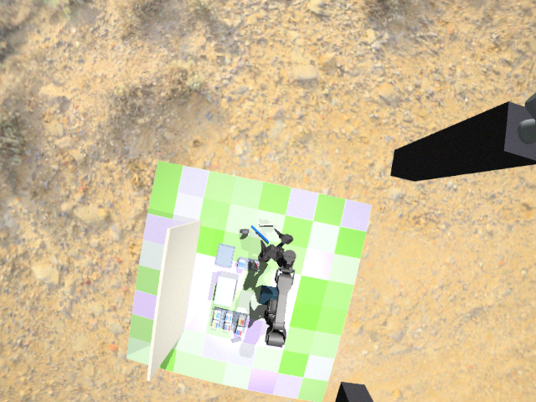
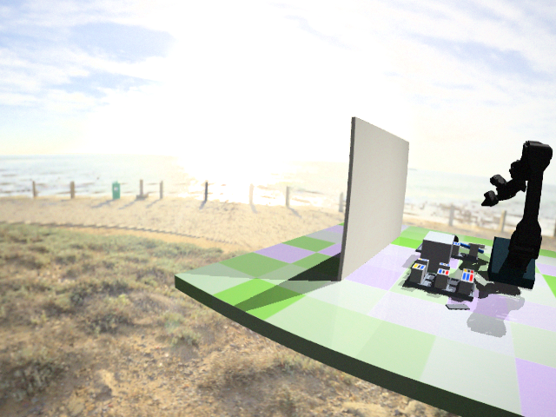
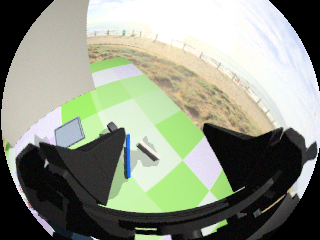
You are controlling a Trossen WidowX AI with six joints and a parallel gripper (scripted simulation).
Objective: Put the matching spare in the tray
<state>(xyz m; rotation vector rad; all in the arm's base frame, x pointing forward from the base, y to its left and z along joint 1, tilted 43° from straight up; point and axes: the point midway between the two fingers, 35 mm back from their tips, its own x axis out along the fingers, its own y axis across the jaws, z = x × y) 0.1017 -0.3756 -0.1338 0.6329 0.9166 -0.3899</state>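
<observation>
My gripper tip is now 50 mm short of the spare, 620 mm to the right of it and 170 mm above it. From my gripper tip the other things lie so: tray 220 mm ahead, 200 mm to the left, 210 mm below; dark piece 130 mm ahead, 30 mm to the left, 190 mm below; blue stick 40 mm ahead, 40 mm to the left, 210 mm below.
</observation>
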